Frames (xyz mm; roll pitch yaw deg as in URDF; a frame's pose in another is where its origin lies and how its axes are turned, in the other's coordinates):
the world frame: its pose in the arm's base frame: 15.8 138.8 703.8 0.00 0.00 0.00
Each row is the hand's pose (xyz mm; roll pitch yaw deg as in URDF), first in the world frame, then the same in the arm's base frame.
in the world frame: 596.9 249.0 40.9 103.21 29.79 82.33
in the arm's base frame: 612.7 387.8 744.7 103.21 29.79 82.33
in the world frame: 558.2 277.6 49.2 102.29 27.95 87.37
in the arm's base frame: 574.0 416.4 753.0 102.29 27.95 87.37
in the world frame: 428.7 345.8 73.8 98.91 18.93 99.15
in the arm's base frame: 444.5 484.6 777.6 98.91 18.93 99.15
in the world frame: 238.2 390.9 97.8 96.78 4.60 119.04
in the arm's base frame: 254.0 529.7 801.6 96.78 4.60 119.04
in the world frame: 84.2 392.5 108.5 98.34 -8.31 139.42
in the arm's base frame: 100.0 531.3 812.3 98.34 -8.31 139.42
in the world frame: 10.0 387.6 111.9 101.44 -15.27 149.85
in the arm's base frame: 25.8 526.4 815.7 101.44 -15.27 149.85
